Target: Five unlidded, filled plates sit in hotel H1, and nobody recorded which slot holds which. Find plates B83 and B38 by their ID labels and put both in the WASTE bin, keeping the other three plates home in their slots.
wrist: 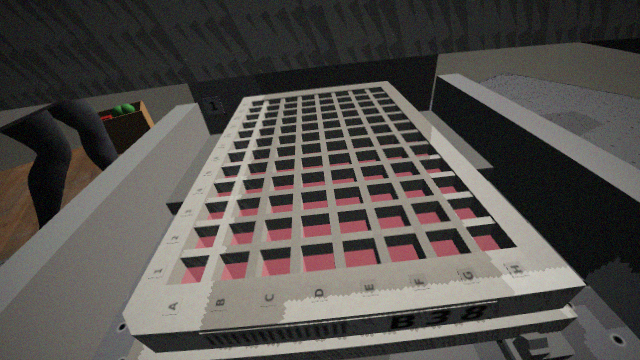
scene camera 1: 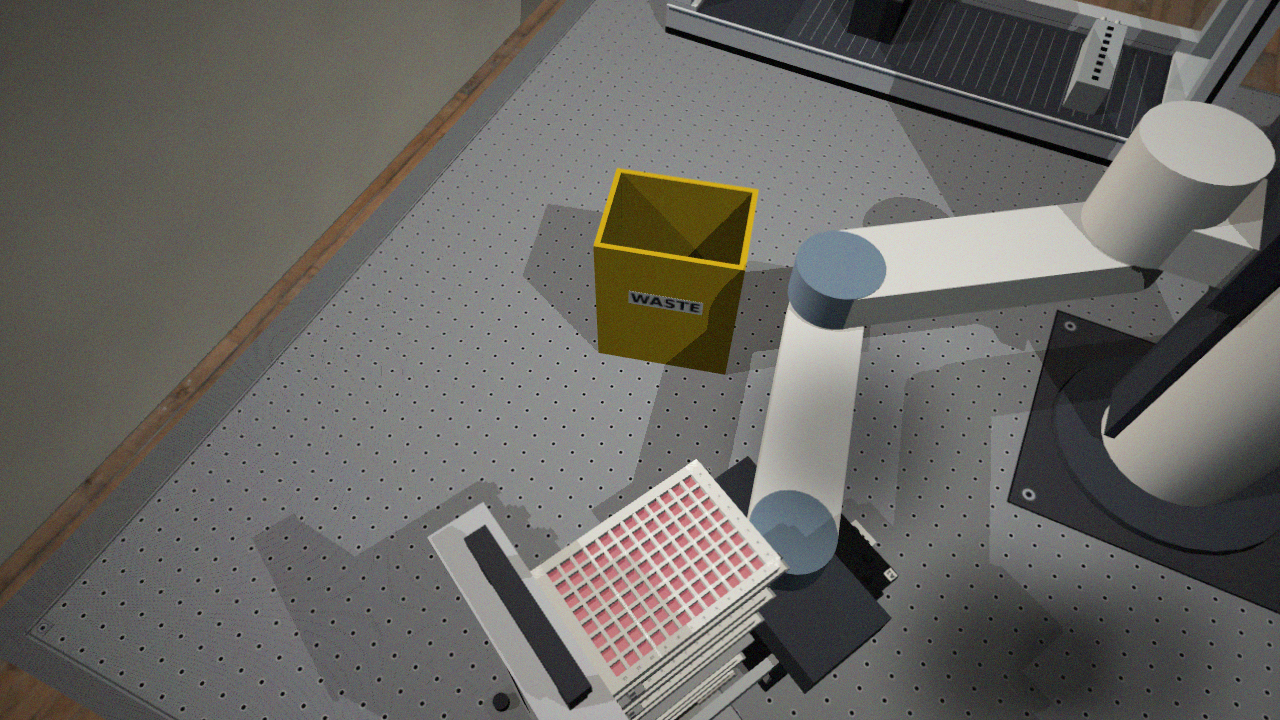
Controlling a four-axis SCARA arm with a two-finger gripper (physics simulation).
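Seen in the pictures: gripper, fingertip midpoint: (wrist: 318, 111); arm's base, origin of the base link: (scene camera 1: 1161, 453).
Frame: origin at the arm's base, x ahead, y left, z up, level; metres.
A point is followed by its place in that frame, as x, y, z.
Plate B38 (wrist: 320, 220) @(0.401, 0.489, 0.132), white with pink-filled wells, lies level in the wrist view, its ID label readable on its front edge. My gripper (wrist: 318, 111) @(0.432, 0.541, 0.137) is shut on plate B38, its pads against the two long sides. A plaque reading 1 (wrist: 214, 105) @(0.398, 0.605, 0.132) shows on the dark back panel of hotel H1 (wrist: 400, 72) @(0.494, 0.554, 0.138) (scene camera 1: 492, 608) @(0.481, 0.590, 0.444) behind the plate. In the scene view a filled top plate (scene camera 1: 662, 573) @(0.416, 0.522, 0.401) covers a stack of others, whose labels are not readable there. No B83 label is readable. The yellow WASTE bin (scene camera 1: 662, 335) @(0.573, 0.156, 0.074) stands upright, apart from the hotel.
A black nest (scene camera 1: 863, 559) @(0.279, 0.313, 0.073) lies partly under the arm, close beside the hotel. The arm's forearm (scene camera 1: 810, 411) @(0.379, 0.286, 0.249) passes right of the bin. A long tray (scene camera 1: 895, 94) @(0.456, -0.450, 0.028) with a white block (scene camera 1: 1093, 71) @(0.210, -0.516, 0.107) is at the back. The robot's base plate (scene camera 1: 1042, 447) @(0.127, 0.062, 0.012) is at the right.
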